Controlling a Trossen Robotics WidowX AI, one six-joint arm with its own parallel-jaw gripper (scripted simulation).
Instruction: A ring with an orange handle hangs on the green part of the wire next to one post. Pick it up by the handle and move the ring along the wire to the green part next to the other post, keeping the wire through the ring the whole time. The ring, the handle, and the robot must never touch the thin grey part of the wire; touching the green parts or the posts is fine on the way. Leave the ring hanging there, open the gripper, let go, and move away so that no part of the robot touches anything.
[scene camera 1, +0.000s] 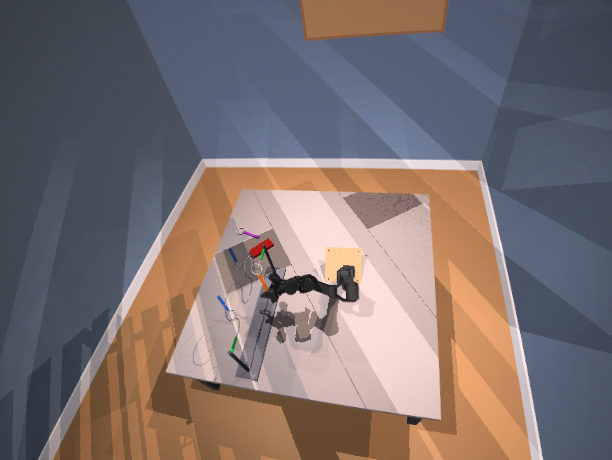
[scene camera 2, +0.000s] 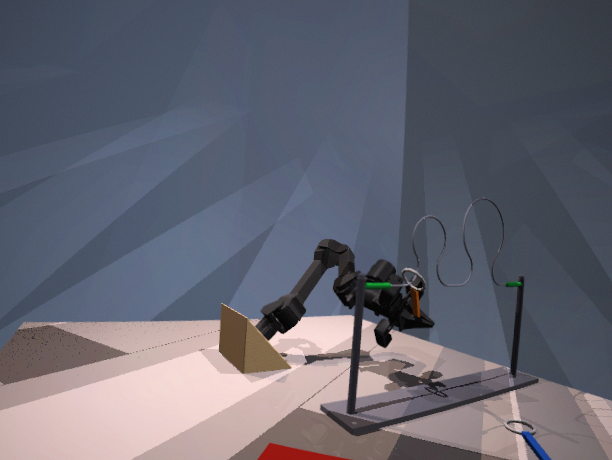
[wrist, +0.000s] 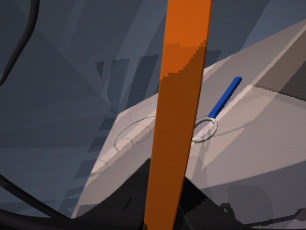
Note:
I see my gripper (scene camera 2: 433, 325).
My gripper is seen too in the wrist view (wrist: 157, 166).

